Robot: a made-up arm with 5 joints. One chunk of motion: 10 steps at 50 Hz.
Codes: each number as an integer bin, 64 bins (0 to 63) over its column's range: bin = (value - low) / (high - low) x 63, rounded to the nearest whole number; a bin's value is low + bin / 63 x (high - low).
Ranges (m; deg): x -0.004..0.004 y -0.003..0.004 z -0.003..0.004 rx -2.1..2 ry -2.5..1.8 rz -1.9..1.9
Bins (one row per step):
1: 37 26 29 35 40 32
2: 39 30 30 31 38 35
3: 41 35 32 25 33 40
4: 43 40 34 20 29 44
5: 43 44 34 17 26 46
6: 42 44 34 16 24 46
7: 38 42 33 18 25 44
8: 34 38 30 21 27 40
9: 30 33 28 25 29 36
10: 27 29 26 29 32 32
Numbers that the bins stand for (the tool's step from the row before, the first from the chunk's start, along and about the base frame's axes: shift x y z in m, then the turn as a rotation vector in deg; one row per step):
1: 0.00070 -0.00011 0.00022 0.178 0.230 0.030
2: 0.00095 0.00033 0.00033 -0.083 0.094 0.211
3: 0.00121 0.00089 0.00056 -0.473 -0.248 0.513
4: 0.00146 0.00144 0.00078 -0.798 -0.521 0.754
5: 0.00146 0.00189 0.00078 -0.994 -0.725 0.875
6: 0.00133 0.00189 0.00078 -1.059 -0.862 0.875
7: 0.00083 0.00167 0.00067 -0.929 -0.794 0.754
8: 0.00032 0.00122 0.00033 -0.733 -0.657 0.513
9: -0.00019 0.00067 0.00011 -0.473 -0.521 0.271
10: -0.00057 0.00022 -0.00011 -0.213 -0.316 0.030

